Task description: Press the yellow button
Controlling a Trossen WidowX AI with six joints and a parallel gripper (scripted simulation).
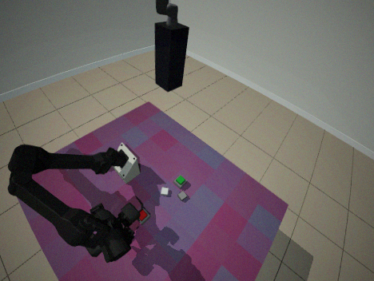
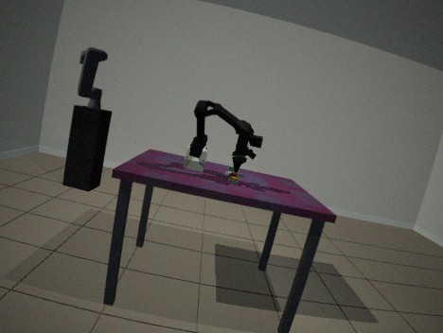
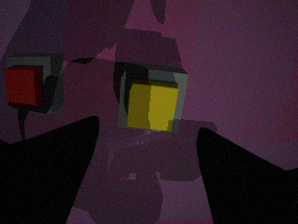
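The yellow button lies 40 mm below my gripper tip. Round my gripper tip: grey block 300 mm to the left, 60 mm below, 50 mm ahead; red button 100 mm to the left, 40 mm below; white block 250 mm to the left, 60 mm below, 20 mm behind.
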